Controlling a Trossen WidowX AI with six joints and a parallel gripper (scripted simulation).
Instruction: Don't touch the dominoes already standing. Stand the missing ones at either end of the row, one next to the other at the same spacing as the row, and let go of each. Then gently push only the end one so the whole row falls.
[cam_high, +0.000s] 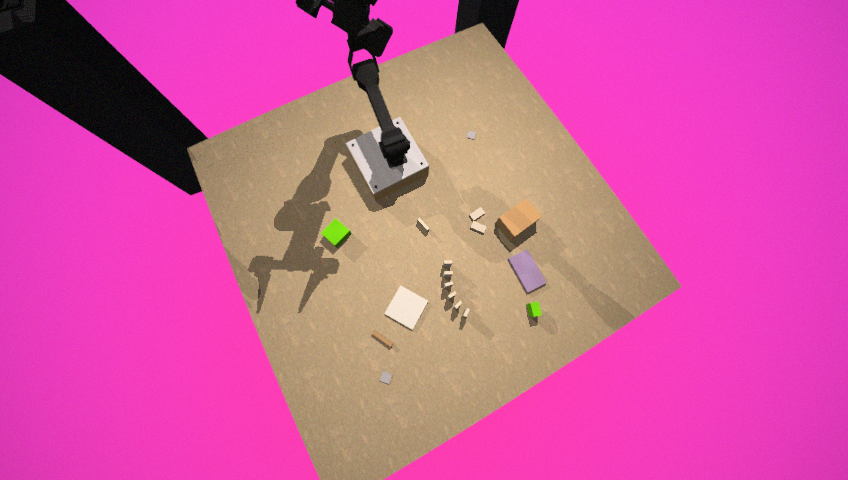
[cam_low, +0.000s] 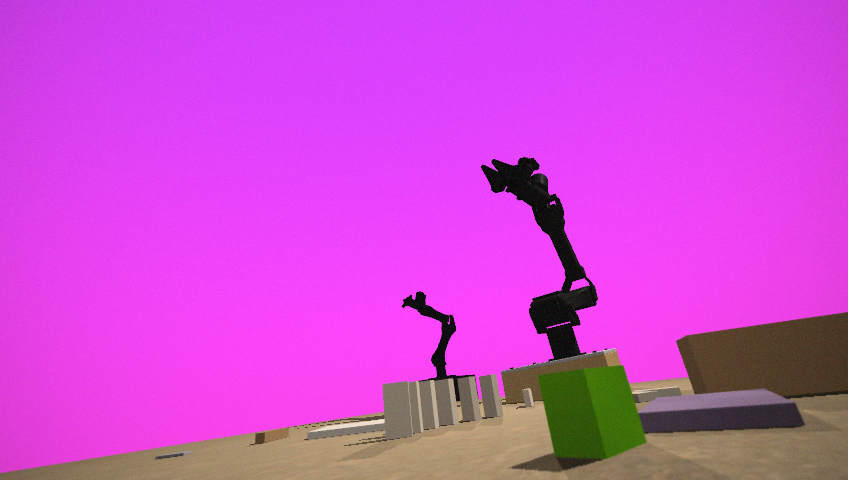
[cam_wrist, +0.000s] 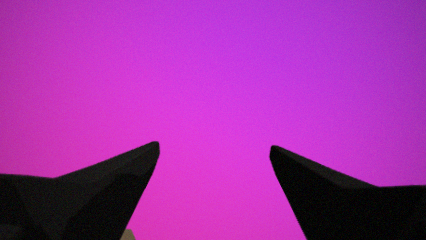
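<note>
Now: gripper tip 580 mm above the orange box, 400 mm to the right of it and 330 mm short of it. The rest, counted from my gripper tip: white tile 610 mm below, 460 mm ahead, 50 mm to the right; large green cube 600 mm below, 190 mm to the right, 150 mm ahead; brown stick 610 mm below, 520 mm ahead, 160 mm to the right.
</note>
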